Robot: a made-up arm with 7 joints. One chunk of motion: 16 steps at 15 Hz.
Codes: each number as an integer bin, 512 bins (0 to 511) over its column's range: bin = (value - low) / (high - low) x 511, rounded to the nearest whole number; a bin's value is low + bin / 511 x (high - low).
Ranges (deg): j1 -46..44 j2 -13..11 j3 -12..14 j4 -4..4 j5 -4..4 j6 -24..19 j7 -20..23
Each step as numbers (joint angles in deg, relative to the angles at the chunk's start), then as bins.
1 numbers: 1.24 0.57 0.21 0.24 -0.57 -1.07 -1.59
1 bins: 268 289 240 271 219 272 219
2 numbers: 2.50 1.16 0.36 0.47 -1.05 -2.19 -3.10
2 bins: 275 301 243 286 188 259 201
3 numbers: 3.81 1.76 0.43 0.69 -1.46 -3.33 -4.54
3 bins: 283 314 244 300 162 246 184
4 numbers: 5.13 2.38 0.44 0.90 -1.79 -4.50 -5.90
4 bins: 290 327 244 313 141 232 168
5 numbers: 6.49 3.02 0.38 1.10 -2.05 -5.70 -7.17
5 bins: 298 341 243 326 125 217 152
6 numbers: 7.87 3.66 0.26 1.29 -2.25 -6.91 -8.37
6 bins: 306 355 241 338 112 203 138
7 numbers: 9.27 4.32 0.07 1.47 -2.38 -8.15 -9.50
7 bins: 314 369 237 349 103 188 125
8 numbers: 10.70 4.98 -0.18 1.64 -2.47 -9.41 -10.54
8 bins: 322 383 232 360 98 173 112
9 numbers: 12.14 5.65 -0.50 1.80 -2.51 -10.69 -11.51
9 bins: 330 397 226 370 95 158 101
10 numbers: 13.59 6.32 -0.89 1.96 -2.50 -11.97 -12.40
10 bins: 338 411 218 381 96 143 90
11 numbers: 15.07 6.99 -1.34 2.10 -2.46 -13.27 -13.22
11 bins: 347 426 210 390 98 128 81
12 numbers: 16.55 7.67 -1.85 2.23 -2.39 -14.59 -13.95
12 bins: 355 440 199 398 103 112 72
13 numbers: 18.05 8.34 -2.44 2.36 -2.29 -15.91 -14.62
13 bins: 364 454 188 406 109 96 64
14 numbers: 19.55 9.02 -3.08 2.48 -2.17 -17.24 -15.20
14 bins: 372 469 175 414 117 80 57
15 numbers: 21.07 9.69 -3.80 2.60 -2.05 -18.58 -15.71
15 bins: 381 483 161 422 125 64 51
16 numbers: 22.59 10.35 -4.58 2.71 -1.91 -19.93 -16.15
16 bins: 389 497 146 429 133 48 46
